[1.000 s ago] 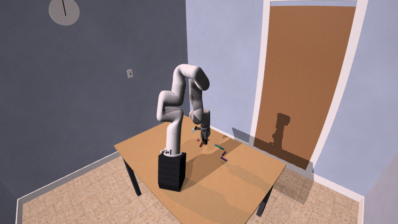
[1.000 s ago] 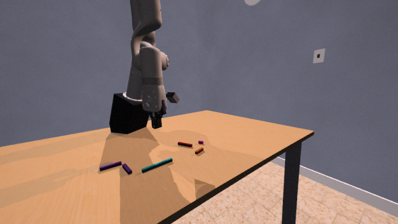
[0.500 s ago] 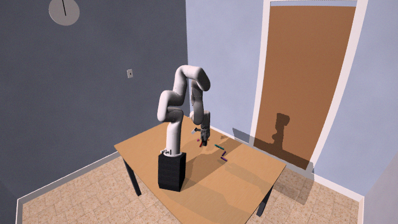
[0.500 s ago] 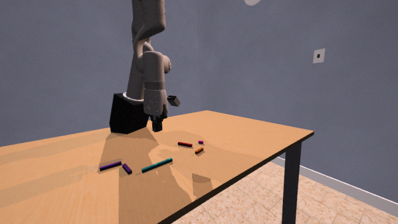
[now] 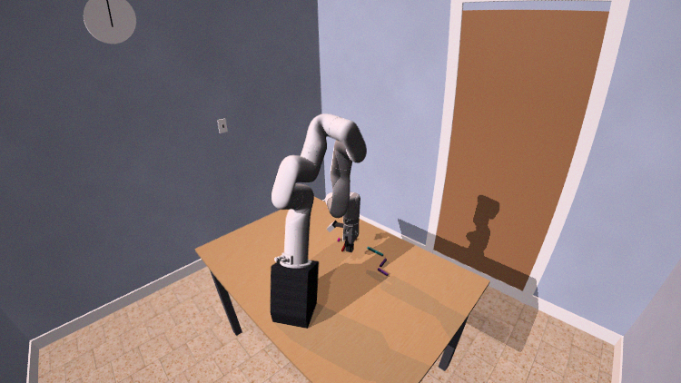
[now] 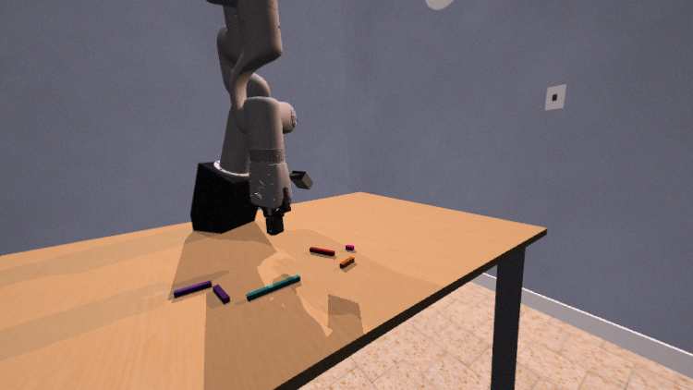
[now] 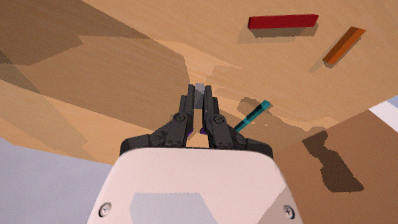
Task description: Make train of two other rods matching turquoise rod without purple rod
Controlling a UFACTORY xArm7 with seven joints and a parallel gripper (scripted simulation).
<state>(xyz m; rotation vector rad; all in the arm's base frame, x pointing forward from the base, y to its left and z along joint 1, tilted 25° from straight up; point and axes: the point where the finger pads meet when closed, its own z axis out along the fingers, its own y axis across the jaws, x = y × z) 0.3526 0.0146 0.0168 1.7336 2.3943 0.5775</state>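
Right now the red rod is 90 mm to the left of my hand, 80 mm below it and 60 mm ahead of it. The rest, counted from my hand: magenta rod: 160 mm to the left, 80 mm below, 80 mm ahead; then turquoise rod: 140 mm ahead, 80 mm below, 50 mm to the right; then grey rod: 20 mm below.
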